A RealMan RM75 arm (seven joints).
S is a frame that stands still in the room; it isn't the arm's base.
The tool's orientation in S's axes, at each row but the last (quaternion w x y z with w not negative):
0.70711 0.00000 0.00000 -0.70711
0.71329 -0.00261 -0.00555 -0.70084
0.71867 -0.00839 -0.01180 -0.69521
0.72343 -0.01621 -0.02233 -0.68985
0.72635 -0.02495 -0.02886 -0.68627
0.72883 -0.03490 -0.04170 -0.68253
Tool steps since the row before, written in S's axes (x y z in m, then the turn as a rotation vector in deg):
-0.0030 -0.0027 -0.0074 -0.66 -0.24 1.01
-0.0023 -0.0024 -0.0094 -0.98 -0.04 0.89
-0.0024 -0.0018 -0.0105 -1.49 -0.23 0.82
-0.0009 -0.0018 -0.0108 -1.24 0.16 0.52
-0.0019 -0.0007 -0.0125 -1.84 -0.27 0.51
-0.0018 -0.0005 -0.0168 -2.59 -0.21 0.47
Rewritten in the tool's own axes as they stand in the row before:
0.0027 -0.0030 -0.0074 0.24 -0.66 1.01
0.0023 -0.0024 -0.0094 0.03 -0.98 0.89
0.0014 -0.0025 -0.0105 0.20 -1.49 0.82
0.0012 -0.0011 -0.0109 -0.19 -1.23 0.54
-0.0004 -0.0020 -0.0125 0.20 -1.85 0.50
-0.0014 -0.0019 -0.0167 0.09 -2.60 0.48

